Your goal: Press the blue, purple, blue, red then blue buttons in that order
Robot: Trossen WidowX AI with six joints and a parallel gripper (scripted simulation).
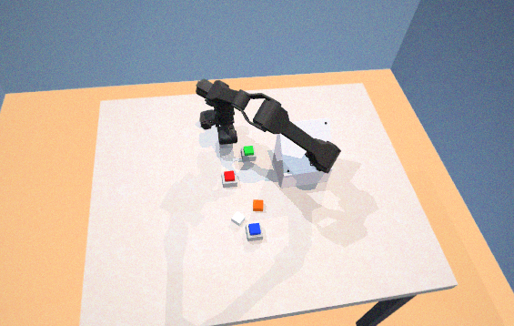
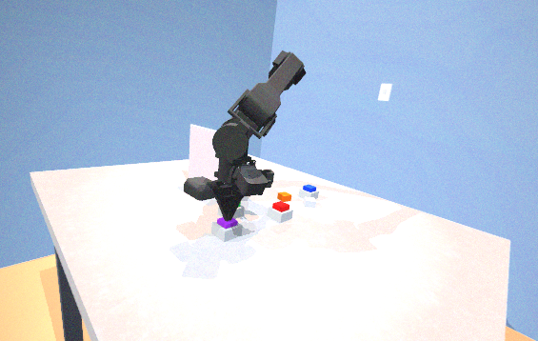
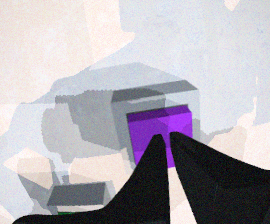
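Right now the purple button is 1 cm below my gripper tip. Also, from my gripper tip: green button: 8 cm to the left, 7 cm behind; then red button: 17 cm to the left, 2 cm ahead; then orange block: 29 cm to the left, 6 cm behind, 3 cm below.
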